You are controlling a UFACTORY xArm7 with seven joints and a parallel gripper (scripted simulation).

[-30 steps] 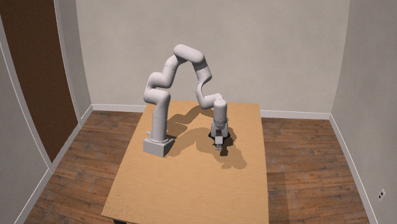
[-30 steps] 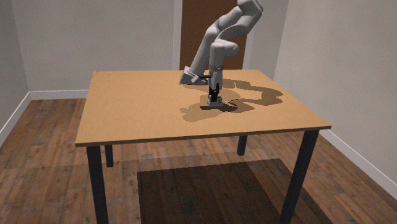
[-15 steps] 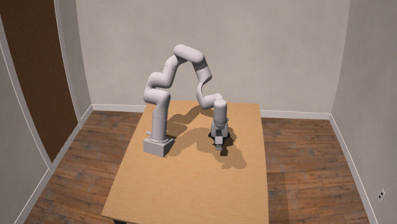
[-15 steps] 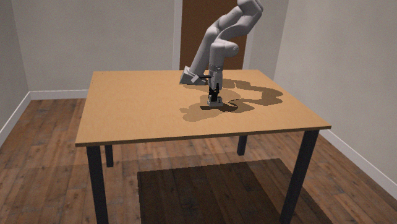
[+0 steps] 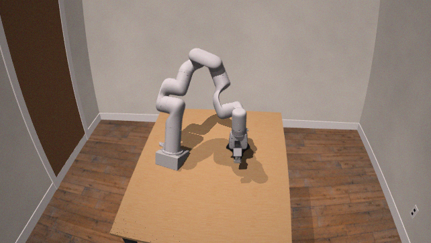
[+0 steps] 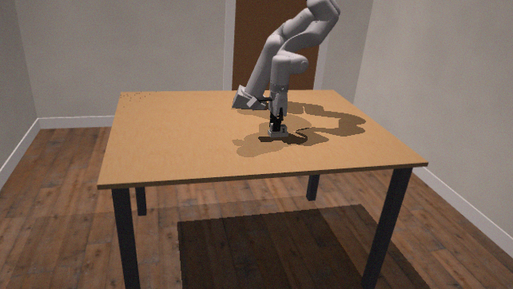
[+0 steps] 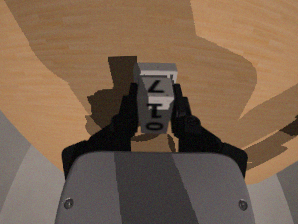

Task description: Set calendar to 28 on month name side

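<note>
Right now the grey calendar tray is 40 mm below my hand, 20 mm to the left of it and 10 mm behind it.
</note>
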